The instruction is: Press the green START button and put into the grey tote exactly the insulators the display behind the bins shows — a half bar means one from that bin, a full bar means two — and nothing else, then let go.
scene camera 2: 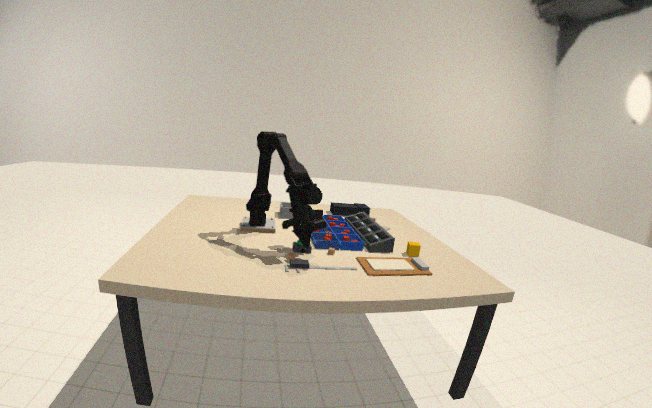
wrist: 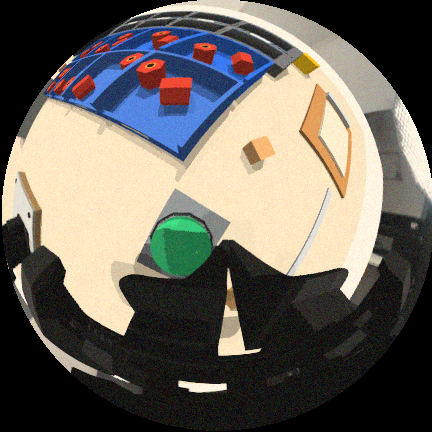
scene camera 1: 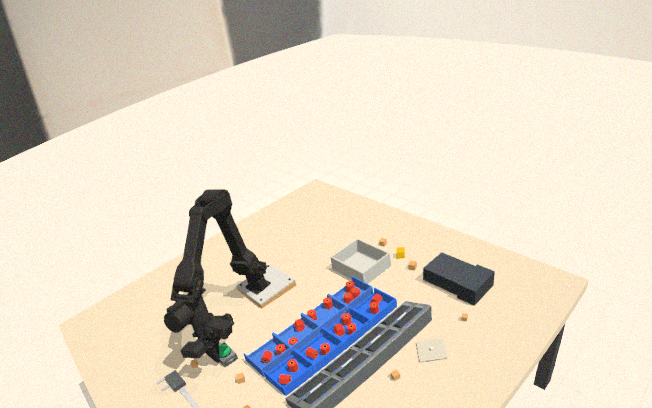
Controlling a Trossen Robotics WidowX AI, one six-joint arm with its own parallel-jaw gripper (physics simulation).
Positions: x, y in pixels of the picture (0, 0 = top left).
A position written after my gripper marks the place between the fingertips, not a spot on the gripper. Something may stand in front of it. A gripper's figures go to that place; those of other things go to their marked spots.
My gripper [scene camera 1: 217, 361] is 1.32 m from the lens. A grey tote [scene camera 1: 360, 259] is 1.57 m from the lens. A black box [scene camera 1: 470, 283] is 1.37 m from the lens. The marked spots on the grey tote and the black box are 0.41 m apart.
